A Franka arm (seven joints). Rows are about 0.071 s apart.
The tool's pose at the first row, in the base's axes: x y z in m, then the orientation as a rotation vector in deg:
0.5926 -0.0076 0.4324 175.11 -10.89 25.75
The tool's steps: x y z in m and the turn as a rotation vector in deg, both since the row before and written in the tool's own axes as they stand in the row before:
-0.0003 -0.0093 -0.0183 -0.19 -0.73 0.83
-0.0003 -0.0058 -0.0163 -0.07 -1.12 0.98
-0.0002 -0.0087 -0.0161 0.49 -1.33 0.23
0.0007 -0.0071 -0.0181 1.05 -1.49 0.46
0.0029 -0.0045 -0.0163 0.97 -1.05 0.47
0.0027 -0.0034 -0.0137 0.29 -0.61 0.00
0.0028 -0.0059 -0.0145 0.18 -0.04 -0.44
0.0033 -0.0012 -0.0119 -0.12 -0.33 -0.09
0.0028 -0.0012 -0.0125 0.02 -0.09 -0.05
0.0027 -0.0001 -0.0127 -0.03 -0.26 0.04
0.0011 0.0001 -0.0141 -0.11 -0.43 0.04
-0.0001 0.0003 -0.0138 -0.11 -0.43 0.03
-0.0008 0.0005 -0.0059 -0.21 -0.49 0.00
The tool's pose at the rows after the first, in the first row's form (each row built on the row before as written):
0.5883 0.0028 0.4496 175.16 -12.23 24.64
0.5844 0.0096 0.4650 175.42 -13.79 22.97
0.5815 0.0192 0.4803 176.25 -14.14 21.07
0.5791 0.0270 0.4979 177.65 -14.79 19.04
0.5792 0.0315 0.5145 -178.10 15.40 -17.57
0.5797 0.0345 0.5285 -177.85 15.32 -16.63
0.5807 0.0399 0.5434 -177.77 14.60 -16.58
0.5819 0.0405 0.5557 -177.93 14.48 -16.06
0.5826 0.0412 0.5685 -177.93 14.40 -15.92
0.5830 0.0409 0.5815 -177.97 14.46 -15.51
0.5816 0.0406 0.5956 -178.09 14.54 -14.83
0.5792 0.0403 0.6092 -178.21 14.60 -14.15
0.5774 0.0399 0.6149 -178.44 14.64 -13.37

